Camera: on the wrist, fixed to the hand. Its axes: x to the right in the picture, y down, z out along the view.
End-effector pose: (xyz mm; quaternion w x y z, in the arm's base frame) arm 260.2 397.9 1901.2 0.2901 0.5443 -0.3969 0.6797
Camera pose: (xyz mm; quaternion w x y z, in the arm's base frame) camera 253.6 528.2 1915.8 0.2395 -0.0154 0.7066 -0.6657
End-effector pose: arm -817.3 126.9 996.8 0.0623 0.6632 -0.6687 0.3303
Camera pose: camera -798.4 183.7 1113.7 0.1122 0.0677 0.9599 -0.2477
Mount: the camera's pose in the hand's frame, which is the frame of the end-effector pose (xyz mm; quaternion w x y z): 10.8 -65.1 -113.5 0.6718 -0.0812 0.0518 0.7344
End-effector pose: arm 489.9 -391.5 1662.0 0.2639 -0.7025 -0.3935 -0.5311
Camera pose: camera 375.9 -442.2 1702.9 0.5307 -0.7548 0.3084 -0.2313
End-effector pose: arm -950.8 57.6 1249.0 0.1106 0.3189 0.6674 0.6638
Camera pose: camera -1042.1 -23.3 1200.4 0.4219 -0.6610 -0.1660 -0.5979
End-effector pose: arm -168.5 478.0 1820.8 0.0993 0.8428 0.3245 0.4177
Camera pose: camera -281.2 523.1 1870.8 0.1884 -0.7749 0.4298 -0.4236
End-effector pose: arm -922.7 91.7 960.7 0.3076 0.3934 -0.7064 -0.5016
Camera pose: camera -817.9 17.2 934.1 0.6436 -0.2535 -0.7068 -0.1481
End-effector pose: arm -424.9 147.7 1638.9 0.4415 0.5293 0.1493 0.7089
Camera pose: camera -495.1 222.0 1556.5 0.1888 -0.3927 0.3231 -0.8401
